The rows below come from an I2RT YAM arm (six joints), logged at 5 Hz.
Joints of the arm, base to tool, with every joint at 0 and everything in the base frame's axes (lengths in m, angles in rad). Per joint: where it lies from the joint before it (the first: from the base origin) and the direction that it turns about. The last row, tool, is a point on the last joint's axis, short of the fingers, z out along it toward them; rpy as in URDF.
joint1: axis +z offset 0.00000 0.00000 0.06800
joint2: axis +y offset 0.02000 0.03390 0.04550
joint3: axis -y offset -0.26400 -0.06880 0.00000
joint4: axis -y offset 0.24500 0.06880 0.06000
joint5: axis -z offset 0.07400 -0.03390 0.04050
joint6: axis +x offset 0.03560 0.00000 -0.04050
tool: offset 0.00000 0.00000 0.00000 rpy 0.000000 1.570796 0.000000
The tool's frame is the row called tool.
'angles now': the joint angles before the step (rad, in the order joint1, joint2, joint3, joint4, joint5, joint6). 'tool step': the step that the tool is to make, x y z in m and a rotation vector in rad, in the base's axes. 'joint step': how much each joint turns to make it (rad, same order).
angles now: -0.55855 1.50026 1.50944 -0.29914 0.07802 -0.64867
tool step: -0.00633 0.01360 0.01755 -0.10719 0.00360 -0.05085
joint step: 0.03538 -0.03987 0.00915 0.01225 0.10739 -0.06908
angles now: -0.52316 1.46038 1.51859 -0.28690 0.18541 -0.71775
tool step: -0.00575 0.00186 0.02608 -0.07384 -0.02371 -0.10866
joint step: 0.00927 0.00148 0.08121 -0.01526 0.12587 -0.02924
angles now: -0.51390 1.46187 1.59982 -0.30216 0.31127 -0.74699
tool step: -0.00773 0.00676 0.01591 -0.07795 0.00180 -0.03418
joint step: 0.01225 -0.02292 0.02160 0.01374 0.05531 -0.06585
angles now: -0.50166 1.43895 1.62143 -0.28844 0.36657 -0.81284
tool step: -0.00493 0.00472 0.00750 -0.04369 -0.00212 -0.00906
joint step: 0.00770 -0.01845 0.00001 0.01842 0.01997 -0.03846
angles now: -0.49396 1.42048 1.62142 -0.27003 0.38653 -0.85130
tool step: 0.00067 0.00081 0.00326 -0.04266 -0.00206 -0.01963
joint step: 0.00614 -0.00007 -0.00308 0.03989 0.02759 -0.03833
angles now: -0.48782 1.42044 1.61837 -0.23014 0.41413 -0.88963
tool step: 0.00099 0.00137 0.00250 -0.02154 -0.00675 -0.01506
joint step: 0.00767 0.00156 0.00149 0.02307 0.02306 -0.01696
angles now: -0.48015 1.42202 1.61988 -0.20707 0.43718 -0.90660
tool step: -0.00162 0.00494 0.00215 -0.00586 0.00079 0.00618
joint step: 0.01229 -0.01073 -0.00152 -0.00463 0.00615 -0.00612
